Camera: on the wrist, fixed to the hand. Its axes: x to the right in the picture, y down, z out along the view.
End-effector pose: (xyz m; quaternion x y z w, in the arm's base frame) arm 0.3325 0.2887 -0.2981 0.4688 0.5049 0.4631 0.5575
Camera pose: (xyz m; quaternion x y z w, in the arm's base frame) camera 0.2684 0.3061 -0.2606 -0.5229 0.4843 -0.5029 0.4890
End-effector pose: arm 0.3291 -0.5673 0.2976 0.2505 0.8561 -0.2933 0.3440
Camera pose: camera 0.3224 -0.4932 0.3147 0.8505 -0.3061 0.3110 0.2938
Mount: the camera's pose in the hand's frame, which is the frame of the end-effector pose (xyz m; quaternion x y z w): 0.0085 0.0422 -0.0630 -0.0425 0.0295 -0.9979 0.0391
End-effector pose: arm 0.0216 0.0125 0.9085 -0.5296 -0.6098 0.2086 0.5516
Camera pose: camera 0.0969 0.0140 0.8961 0.5582 -0.5449 -0.5838 0.2252
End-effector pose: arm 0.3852 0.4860 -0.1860 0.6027 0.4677 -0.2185 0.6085
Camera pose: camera 0.4049 0.5551 -0.1604 0.4626 -0.6470 0.5781 0.1824
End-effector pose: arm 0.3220 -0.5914 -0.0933 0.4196 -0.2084 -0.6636 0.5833
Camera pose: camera 0.3980 -0.5959 -0.0990 -0.2191 -0.4560 0.6045 0.6154
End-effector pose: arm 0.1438 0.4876 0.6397 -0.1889 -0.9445 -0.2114 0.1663
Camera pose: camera 0.1692 0.4963 0.7111 -0.9342 0.2115 0.2199 0.1846
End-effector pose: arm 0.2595 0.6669 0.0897 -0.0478 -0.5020 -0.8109 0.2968
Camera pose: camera 0.2888 0.5966 0.0951 -0.5104 0.0241 0.3506 0.7848
